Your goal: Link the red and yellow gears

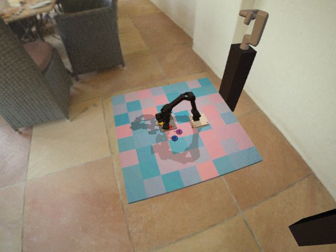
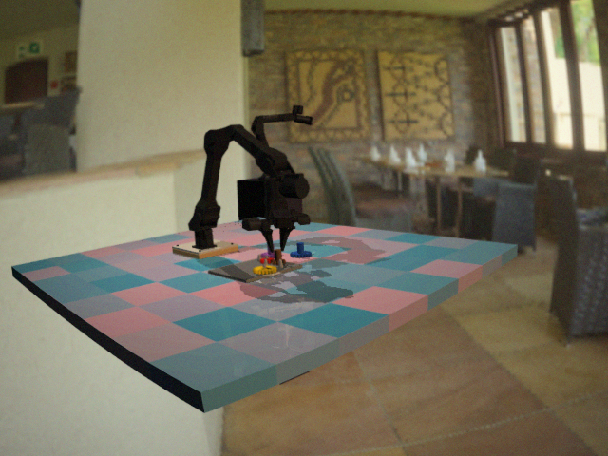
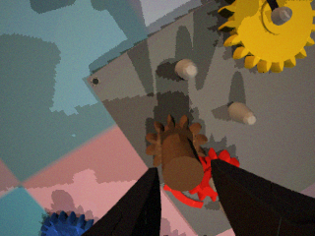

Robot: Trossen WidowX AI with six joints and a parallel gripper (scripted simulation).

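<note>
The red gear is 30 mm behind my gripper tip, 10 mm to the right of it and 30 mm below it. The rest, counted from my gripper tip: purple gear (110 mm behind, 80 mm to the left, 30 mm below); yellow gear (40 mm ahead, 90 mm to the right, 30 mm below); white arrow (80 mm ahead, 100 mm to the right, 30 mm below).
</note>
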